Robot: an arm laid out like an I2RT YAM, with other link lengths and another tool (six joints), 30 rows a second.
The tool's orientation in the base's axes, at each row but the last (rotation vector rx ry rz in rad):
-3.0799, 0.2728, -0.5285
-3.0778, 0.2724, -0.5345
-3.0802, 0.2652, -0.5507
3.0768, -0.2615, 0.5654
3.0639, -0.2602, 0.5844
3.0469, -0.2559, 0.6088
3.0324, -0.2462, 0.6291
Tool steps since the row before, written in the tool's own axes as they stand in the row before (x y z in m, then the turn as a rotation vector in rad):
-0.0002, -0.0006, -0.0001, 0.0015, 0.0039, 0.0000
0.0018, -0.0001, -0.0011, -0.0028, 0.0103, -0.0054
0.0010, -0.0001, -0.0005, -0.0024, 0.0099, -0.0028
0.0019, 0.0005, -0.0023, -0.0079, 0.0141, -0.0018
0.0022, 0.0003, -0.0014, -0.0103, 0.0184, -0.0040
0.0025, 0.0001, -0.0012, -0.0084, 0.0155, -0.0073
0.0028, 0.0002, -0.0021, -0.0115, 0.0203, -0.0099
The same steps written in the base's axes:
-0.0001, 0.0006, 0.0000, 0.0007, -0.0041, 0.0004
0.0013, -0.0002, 0.0016, -0.0062, -0.0095, 0.0038
0.0008, -0.0001, 0.0008, -0.0048, -0.0093, 0.0015
0.0009, -0.0007, 0.0028, -0.0102, -0.0126, -0.0015
0.0015, -0.0006, 0.0021, -0.0139, -0.0163, -0.0004
0.0018, -0.0004, 0.0021, -0.0130, -0.0136, 0.0034
0.0017, -0.0005, 0.0030, -0.0176, -0.0177, 0.0045

